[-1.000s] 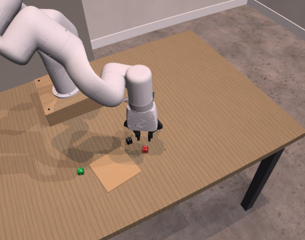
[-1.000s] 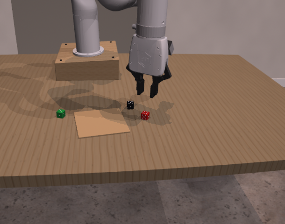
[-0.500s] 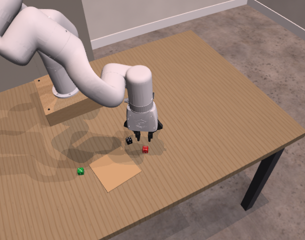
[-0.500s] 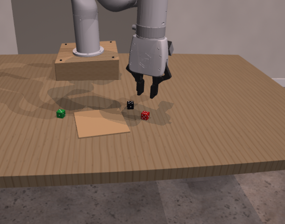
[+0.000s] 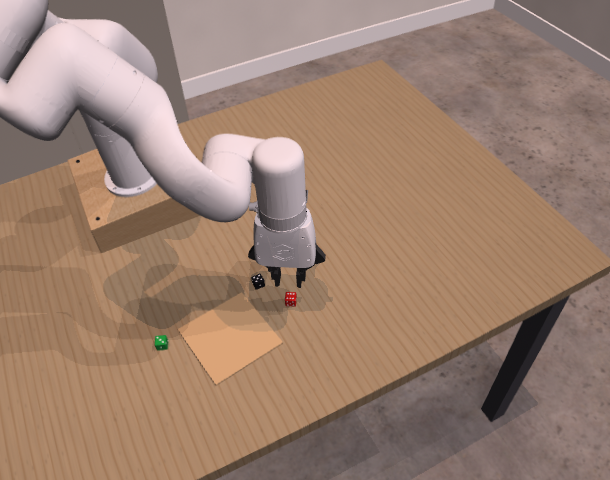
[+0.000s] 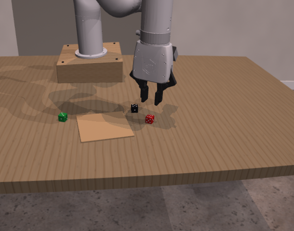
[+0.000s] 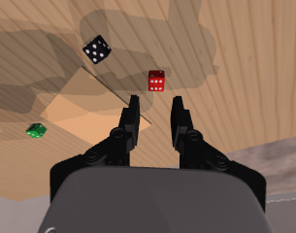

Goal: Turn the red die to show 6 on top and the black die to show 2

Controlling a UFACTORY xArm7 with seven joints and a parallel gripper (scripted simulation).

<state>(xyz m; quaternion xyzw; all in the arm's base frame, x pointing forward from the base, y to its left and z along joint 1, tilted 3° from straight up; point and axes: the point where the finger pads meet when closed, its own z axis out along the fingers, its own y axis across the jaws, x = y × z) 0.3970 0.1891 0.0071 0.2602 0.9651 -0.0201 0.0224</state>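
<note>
Right now my hand is 7 cm above the red die. Round my hand: tan mat 2 cm ahead, 13 cm to the right, 8 cm below; green die 1 cm behind, 25 cm to the right, 7 cm below; black die 6 cm behind, 4 cm to the right, 7 cm below.
</note>
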